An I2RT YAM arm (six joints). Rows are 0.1 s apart.
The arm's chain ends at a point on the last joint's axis. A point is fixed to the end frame.
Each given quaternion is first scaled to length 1.
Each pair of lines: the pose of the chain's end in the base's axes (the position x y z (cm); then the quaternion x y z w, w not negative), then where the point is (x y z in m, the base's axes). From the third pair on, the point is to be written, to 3 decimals.
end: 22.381 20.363 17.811 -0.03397 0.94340 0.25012 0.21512
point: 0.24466 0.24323 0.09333
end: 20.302 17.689 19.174 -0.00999 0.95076 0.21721 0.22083
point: 0.22598 0.21038 0.10490
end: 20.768 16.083 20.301 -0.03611 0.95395 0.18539 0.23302
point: 0.233 0.189 0.115
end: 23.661 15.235 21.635 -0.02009 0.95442 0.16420 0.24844
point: 0.265 0.176 0.128
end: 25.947 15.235 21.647 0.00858 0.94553 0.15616 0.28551
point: 0.295 0.174 0.130
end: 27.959 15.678 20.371 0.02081 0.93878 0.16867 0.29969
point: 0.318 0.181 0.119
